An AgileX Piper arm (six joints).
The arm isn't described. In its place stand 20 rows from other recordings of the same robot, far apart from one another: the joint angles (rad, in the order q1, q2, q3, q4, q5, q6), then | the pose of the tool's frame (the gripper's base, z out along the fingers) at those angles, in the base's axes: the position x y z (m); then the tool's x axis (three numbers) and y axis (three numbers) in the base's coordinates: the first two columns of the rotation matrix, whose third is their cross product.
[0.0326 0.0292 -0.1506 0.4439 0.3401 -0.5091] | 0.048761, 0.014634, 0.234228, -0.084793, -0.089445, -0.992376, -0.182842, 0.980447, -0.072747
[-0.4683 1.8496 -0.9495 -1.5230 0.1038 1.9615] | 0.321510, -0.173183, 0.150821, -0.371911, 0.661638, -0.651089, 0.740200, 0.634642, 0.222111
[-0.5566 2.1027 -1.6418 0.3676 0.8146 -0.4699] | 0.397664, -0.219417, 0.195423, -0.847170, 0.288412, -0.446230, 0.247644, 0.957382, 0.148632
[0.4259 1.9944 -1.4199 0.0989 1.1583 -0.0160] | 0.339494, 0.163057, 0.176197, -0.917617, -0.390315, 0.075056, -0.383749, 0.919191, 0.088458
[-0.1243 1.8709 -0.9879 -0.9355 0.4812 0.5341] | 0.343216, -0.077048, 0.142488, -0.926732, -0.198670, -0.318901, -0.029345, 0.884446, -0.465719
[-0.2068 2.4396 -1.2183 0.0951 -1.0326 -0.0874] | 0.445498, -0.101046, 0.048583, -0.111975, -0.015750, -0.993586, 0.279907, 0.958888, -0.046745
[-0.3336 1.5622 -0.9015 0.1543 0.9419 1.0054] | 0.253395, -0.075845, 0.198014, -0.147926, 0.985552, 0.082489, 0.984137, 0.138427, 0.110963
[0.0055 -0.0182 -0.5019 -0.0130 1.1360 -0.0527] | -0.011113, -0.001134, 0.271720, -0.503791, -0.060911, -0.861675, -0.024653, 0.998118, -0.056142
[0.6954 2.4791 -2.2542 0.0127 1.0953 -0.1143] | 0.404715, 0.339055, 0.167760, -0.650463, -0.683791, -0.330648, -0.718175, 0.695403, -0.025296
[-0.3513 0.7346 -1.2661 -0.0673 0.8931 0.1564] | 0.087872, -0.037283, 0.479760, -0.207224, 0.197108, -0.958231, 0.417332, 0.903707, 0.095641
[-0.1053 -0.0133 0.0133 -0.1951 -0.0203 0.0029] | 0.055200, -0.005474, 0.211325, 0.085035, -0.201030, -0.975887, 0.119656, 0.974407, -0.190299
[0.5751 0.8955 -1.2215 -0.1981 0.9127 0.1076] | 0.136715, 0.071732, 0.446085, -0.388672, -0.269070, -0.881212, -0.427699, 0.899811, -0.086106
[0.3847 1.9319 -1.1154 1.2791 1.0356 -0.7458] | 0.302890, 0.203512, 0.175142, -0.966052, -0.214561, -0.143903, -0.234014, 0.490738, 0.839293
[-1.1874 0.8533 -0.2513 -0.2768 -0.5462 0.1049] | 0.072789, -0.145926, 0.258135, -0.109596, -0.079859, -0.990763, 0.857958, 0.495702, -0.134861
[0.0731 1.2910 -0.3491 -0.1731 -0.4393 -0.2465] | 0.222057, 0.022945, 0.193254, -0.320225, -0.416034, -0.851100, -0.288383, 0.898580, -0.330740
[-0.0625 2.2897 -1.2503 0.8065 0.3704 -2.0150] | 0.409664, -0.001812, 0.036220, -0.271638, -0.898836, -0.343957, -0.895659, 0.366877, -0.251389
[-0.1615 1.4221 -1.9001 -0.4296 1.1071 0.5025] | 0.261364, -0.076928, 0.520182, -0.314755, 0.329497, -0.890146, 0.591013, 0.801866, 0.087837
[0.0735 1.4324 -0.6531 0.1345 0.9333 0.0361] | 0.200563, 0.024600, 0.174582, -0.997150, 0.042415, 0.062399, 0.048592, 0.993693, 0.101055
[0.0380 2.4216 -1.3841 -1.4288 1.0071 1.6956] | 0.423462, -0.060103, 0.043065, -0.737606, 0.178367, -0.651247, 0.629222, 0.531495, -0.567092
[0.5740 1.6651 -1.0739 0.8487 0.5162 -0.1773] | 0.275765, 0.218456, 0.234451, -0.925911, 0.027474, -0.376741, -0.221353, 0.768709, 0.600074
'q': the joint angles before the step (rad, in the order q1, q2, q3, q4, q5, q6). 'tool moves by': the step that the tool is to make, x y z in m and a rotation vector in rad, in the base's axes. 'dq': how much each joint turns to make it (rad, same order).
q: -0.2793, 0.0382, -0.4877, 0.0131, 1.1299, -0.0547
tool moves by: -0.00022, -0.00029, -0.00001, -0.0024, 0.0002, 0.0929
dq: 0.0944, -0.0004, 0.0000, -0.0028, 0.0000, 0.0001
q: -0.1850, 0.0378, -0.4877, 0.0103, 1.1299, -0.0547
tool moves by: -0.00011, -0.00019, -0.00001, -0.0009, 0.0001, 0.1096
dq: 0.1101, 0.0000, 0.0000, -0.0010, 0.0000, 0.0000
